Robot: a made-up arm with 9 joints. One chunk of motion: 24 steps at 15 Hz.
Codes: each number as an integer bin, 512 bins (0 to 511) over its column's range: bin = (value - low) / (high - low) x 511, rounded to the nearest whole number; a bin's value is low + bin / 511 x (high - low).
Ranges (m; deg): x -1.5..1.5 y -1.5..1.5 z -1.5..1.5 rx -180..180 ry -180..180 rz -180..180
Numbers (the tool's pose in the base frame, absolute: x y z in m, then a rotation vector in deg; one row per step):
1: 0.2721 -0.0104 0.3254 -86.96 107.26 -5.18
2: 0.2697 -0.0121 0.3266 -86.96 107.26 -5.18
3: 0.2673 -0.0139 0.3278 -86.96 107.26 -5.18
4: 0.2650 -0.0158 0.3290 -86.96 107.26 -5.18
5: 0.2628 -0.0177 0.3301 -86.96 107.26 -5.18
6: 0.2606 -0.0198 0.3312 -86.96 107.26 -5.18
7: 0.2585 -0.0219 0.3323 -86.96 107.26 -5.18
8: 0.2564 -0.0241 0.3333 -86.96 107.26 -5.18
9: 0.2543 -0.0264 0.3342 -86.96 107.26 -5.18
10: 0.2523 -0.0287 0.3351 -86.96 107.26 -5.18
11: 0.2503 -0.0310 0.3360 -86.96 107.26 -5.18
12: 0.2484 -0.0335 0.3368 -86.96 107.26 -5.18
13: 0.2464 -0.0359 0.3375 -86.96 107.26 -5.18
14: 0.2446 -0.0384 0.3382 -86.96 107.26 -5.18
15: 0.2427 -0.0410 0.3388 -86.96 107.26 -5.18
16: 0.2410 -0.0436 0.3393 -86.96 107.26 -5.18
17: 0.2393 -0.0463 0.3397 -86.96 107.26 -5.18
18: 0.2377 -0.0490 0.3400 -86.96 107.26 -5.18
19: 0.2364 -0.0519 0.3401 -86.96 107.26 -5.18
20: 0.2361 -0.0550 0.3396 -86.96 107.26 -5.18
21: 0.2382 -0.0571 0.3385 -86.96 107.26 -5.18
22: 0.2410 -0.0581 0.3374 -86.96 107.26 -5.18
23: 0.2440 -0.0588 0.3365 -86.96 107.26 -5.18
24: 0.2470 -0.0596 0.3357 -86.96 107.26 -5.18
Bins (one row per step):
1: 302 254 311 132 408 248
2: 301 253 311 132 408 248
3: 301 253 311 132 408 248
4: 301 253 312 132 408 248
5: 300 252 312 132 408 248
6: 300 252 312 132 408 248
7: 300 252 312 132 408 248
8: 299 251 312 132 408 248
9: 299 251 312 132 408 248
10: 298 251 313 132 408 248
11: 298 250 313 132 408 248
12: 298 250 313 132 408 248
13: 297 249 313 132 408 248
14: 297 249 313 132 408 248
15: 297 249 313 132 408 248
16: 297 248 313 132 408 248
17: 296 248 313 132 408 248
18: 296 247 313 132 408 248
19: 296 247 313 132 408 248
20: 296 246 313 132 408 248
21: 296 246 313 132 408 248
22: 297 246 313 132 408 248
23: 297 245 313 132 408 248
24: 298 245 313 132 408 248

